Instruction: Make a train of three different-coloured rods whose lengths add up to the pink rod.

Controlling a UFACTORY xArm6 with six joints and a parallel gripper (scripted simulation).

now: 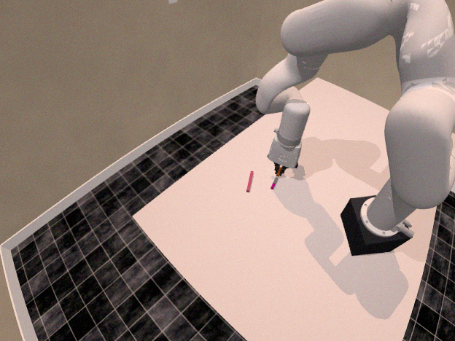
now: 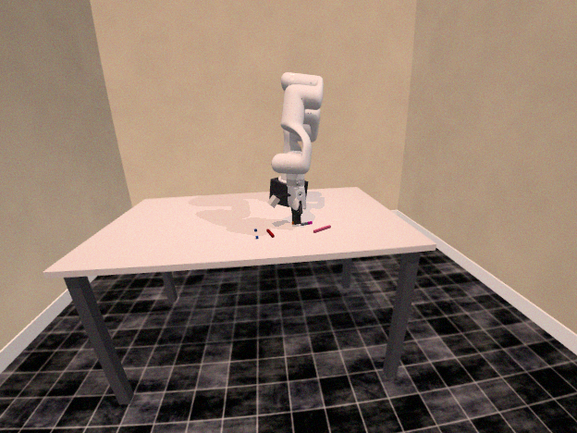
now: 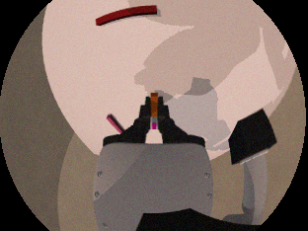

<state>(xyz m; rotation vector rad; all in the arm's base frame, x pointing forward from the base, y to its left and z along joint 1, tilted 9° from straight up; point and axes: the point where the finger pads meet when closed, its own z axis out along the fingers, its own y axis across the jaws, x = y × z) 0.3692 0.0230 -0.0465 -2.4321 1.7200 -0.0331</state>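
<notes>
Now: hand 20 mm above the orange rod. From my hand the other things lie so: magenta rod 20 mm behind, 60 mm to the left, 30 mm below; then grey rod 10 mm behind, 40 mm to the left, 30 mm below; then pink rod 50 mm ahead, 110 mm to the left, 30 mm below.
</notes>
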